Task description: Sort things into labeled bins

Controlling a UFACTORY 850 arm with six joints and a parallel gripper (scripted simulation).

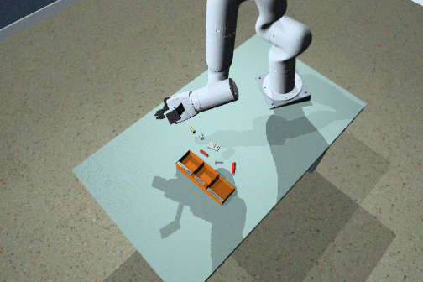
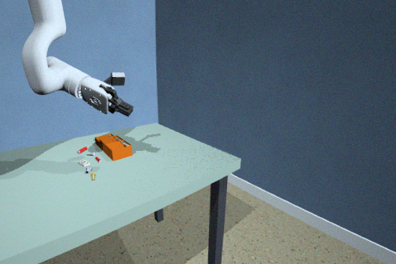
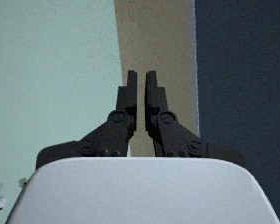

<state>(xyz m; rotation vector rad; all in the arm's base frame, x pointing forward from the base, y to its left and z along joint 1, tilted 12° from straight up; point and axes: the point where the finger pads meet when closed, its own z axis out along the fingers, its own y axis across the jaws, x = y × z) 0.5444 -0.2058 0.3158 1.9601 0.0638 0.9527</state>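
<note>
My hand is 240 mm to the right of the orange bin row, 200 mm above it and 30 mm short of it. The rest, counted from my hand: brass bolt (220 mm below, 120 mm behind, 50 mm to the left); grey piece (220 mm below, 120 mm behind, 100 mm to the left); white domino (220 mm below, 180 mm to the left, 110 mm behind).
</note>
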